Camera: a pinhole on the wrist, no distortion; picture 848 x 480 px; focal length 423.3 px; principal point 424.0 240.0 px. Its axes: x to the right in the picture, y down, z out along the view. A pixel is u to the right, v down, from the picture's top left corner.
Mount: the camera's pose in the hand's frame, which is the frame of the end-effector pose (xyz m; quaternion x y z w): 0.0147 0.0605 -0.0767 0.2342 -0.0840 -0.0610 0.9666
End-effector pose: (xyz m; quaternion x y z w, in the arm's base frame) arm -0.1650 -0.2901 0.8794 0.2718 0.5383 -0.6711 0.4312
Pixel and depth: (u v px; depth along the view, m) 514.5 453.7 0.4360
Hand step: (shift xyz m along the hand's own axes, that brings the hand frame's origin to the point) 0.0399 0.0472 0.4197
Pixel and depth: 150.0 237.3 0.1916
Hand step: -0.1433 -0.0059 0.0740
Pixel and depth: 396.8 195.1 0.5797
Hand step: -0.1373 -0.2445 0.3978
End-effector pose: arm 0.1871 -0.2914 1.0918 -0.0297 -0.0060 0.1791 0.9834
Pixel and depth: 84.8 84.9 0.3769
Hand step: -0.3636 -0.1807 0.1492
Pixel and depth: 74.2 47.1 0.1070
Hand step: -0.0961 -0.0160 -0.0174
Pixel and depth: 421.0 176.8 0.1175
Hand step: -0.0099 -0.0069 0.0180
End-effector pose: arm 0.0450 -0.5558 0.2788 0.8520 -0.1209 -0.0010 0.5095
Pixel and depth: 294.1 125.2 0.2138
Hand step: -0.0949 -0.0750 0.0750
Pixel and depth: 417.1 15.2 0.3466
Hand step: -0.0715 -0.2545 0.1410
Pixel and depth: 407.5 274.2 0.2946
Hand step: -0.0509 -0.0471 0.1909
